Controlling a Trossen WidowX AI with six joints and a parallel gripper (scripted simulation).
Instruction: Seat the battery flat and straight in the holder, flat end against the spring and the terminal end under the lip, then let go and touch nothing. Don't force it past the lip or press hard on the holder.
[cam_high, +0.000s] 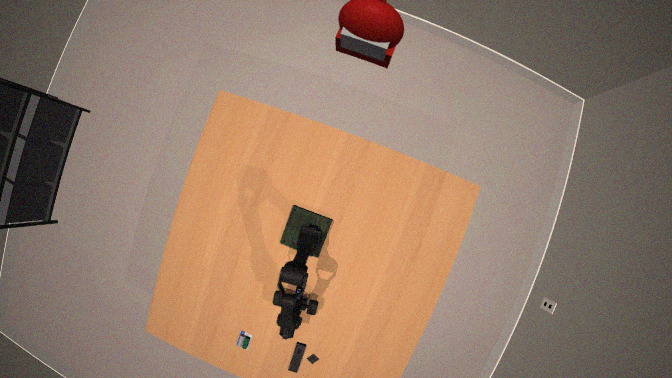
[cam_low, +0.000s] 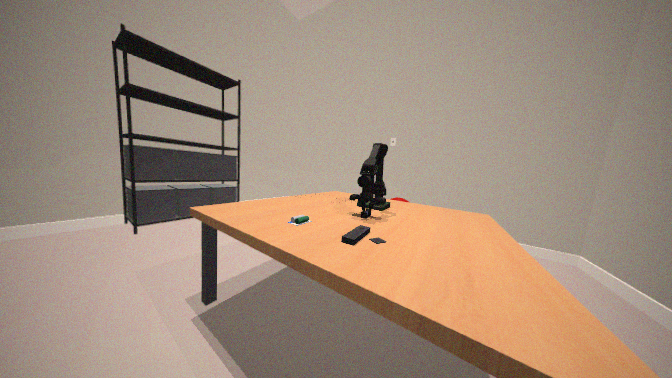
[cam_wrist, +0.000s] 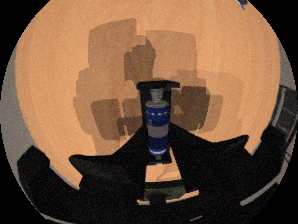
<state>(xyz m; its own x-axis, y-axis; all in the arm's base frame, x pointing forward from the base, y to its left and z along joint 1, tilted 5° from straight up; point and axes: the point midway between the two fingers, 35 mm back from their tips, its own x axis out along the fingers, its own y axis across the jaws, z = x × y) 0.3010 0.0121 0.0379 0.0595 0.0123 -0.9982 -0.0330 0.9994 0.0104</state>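
My gripper tip is now 10 mm below the blue battery. From my gripper tip the other things lie so: long black block (310 mm ahead, 70 mm to the left, 10 mm above); black square plate (300 mm ahead, 140 mm to the left, 10 mm below).
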